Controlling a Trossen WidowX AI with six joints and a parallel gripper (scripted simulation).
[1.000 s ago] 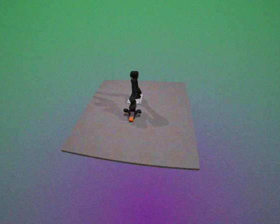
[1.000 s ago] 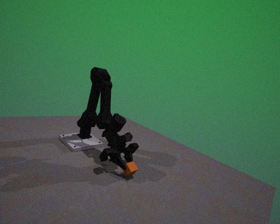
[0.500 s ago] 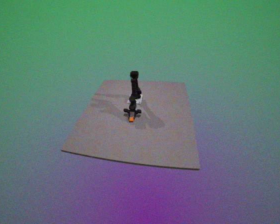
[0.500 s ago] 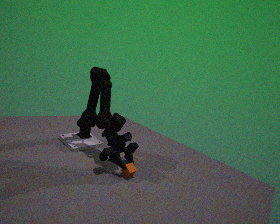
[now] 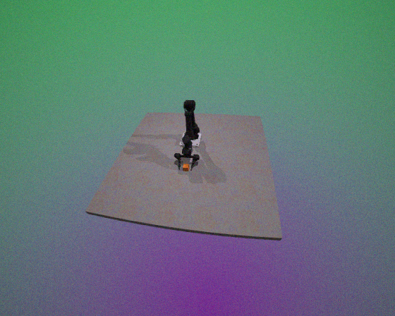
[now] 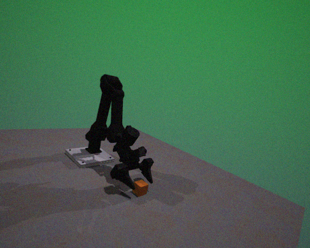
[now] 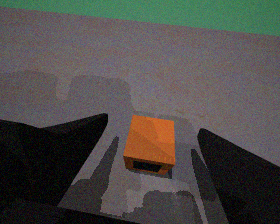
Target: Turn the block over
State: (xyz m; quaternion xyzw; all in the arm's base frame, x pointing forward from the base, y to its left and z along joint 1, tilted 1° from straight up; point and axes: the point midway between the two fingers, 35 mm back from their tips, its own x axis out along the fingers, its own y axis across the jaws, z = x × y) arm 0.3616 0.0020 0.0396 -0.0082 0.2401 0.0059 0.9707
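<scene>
The orange block lies 20 mm below my gripper tip and 20 mm behind it.
</scene>
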